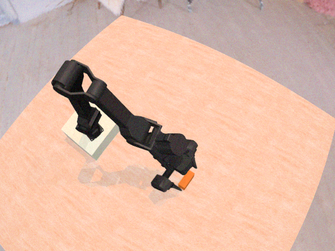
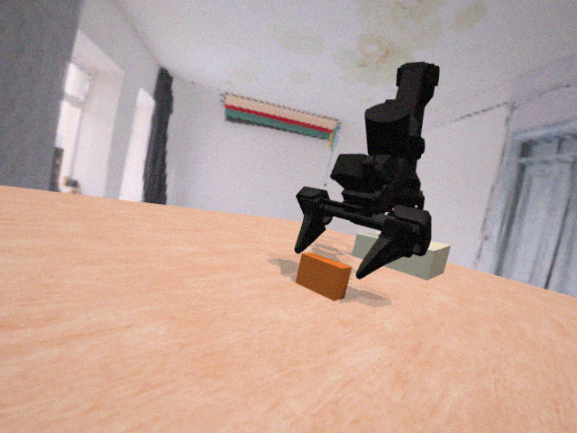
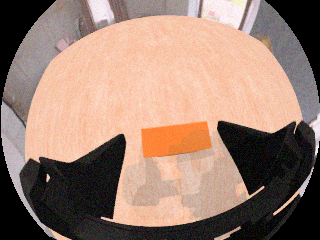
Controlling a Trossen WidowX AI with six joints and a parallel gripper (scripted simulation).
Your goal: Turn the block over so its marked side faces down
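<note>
Now: the orange block 1 cm behind my gripper tip, 1 cm to the right of it and 2 cm below it.
</note>
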